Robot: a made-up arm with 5 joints. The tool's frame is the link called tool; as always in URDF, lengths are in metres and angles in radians.
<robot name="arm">
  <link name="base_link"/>
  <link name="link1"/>
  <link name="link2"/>
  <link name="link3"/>
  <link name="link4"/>
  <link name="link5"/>
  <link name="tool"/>
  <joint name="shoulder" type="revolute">
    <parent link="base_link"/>
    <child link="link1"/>
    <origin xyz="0 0 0.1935" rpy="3.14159 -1.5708 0"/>
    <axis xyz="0 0 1"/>
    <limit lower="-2.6" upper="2.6" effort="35" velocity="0.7"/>
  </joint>
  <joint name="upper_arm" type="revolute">
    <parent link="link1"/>
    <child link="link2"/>
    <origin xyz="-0.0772 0.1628 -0.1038" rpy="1.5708 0 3.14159"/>
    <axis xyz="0 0 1"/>
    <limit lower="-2.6" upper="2.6" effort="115" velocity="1.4"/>
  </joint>
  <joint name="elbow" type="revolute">
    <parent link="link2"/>
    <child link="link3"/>
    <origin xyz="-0.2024 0.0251 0.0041" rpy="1.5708 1.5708 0"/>
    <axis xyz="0 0 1"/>
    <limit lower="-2.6" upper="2.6" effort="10" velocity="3.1"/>
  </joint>
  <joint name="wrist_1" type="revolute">
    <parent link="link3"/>
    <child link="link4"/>
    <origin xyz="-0.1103 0.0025 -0.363" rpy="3.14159 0 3.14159"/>
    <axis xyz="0 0 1"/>
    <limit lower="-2.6" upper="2.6" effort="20" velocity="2.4"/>
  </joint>
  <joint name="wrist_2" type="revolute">
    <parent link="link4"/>
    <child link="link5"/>
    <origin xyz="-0.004 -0.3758 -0.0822" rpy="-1.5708 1.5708 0"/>
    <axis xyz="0 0 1"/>
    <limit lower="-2.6" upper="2.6" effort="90" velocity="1"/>
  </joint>
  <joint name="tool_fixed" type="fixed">
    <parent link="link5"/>
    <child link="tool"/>
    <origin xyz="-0.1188 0.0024 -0.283" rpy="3.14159 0 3.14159"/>
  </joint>
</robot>
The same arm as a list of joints. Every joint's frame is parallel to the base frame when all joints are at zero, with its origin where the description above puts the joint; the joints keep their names.
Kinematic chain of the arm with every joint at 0, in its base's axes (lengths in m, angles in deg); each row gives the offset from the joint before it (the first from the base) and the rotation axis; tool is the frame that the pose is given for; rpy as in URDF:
shoulder: xyz 0 0 0.1935 axis +x
upper_arm: xyz -0.1038 -0.1628 -0.0772 axis -y
elbow: xyz 0.0251 -0.0041 0.2024 axis -x
wrist_1: xyz 0.363 -0.1103 -0.0025 axis +x
wrist_2: xyz -0.0822 0.004 0.3758 axis -z
tool: xyz 0.1188 0.0024 0.283 rpy 0 0 0
Joint limits (deg, base to tool): -148.97..148.97 -148.97..148.97 -148.97..148.97 -148.97..148.97 -148.97..148.97

